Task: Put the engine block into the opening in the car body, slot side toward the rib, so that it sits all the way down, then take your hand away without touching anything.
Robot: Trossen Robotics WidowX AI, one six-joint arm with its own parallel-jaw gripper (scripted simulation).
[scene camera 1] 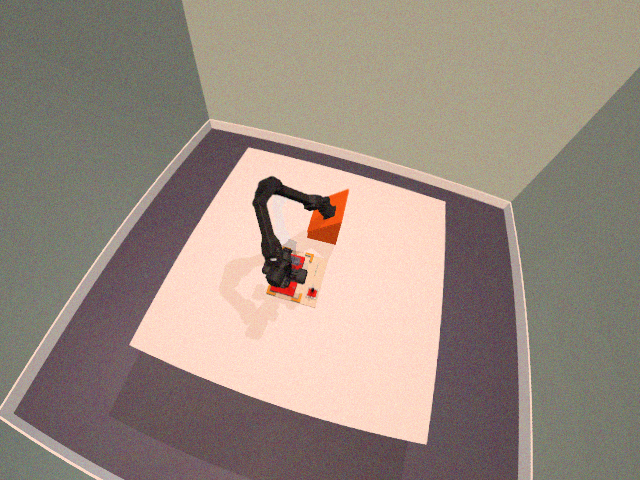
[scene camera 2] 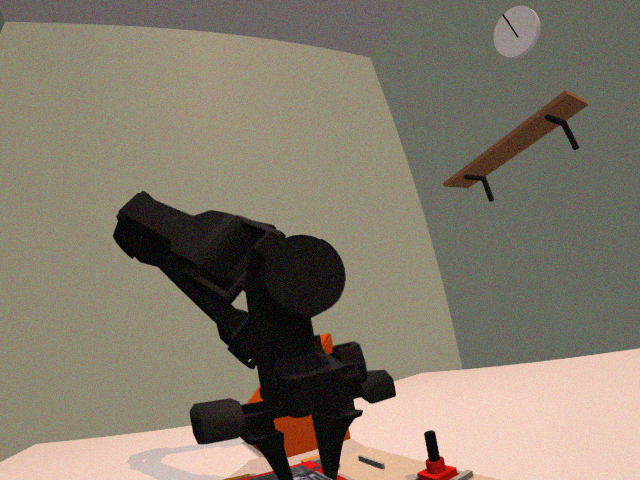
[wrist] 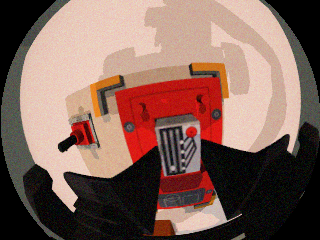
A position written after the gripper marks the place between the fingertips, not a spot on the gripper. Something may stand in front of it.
Note:
In view: the gripper [wrist: 179, 147], a grey engine block [wrist: 179, 137] and a car body [wrist: 139, 107].
Scene camera 1 misses the grey engine block, which is hidden by the gripper.

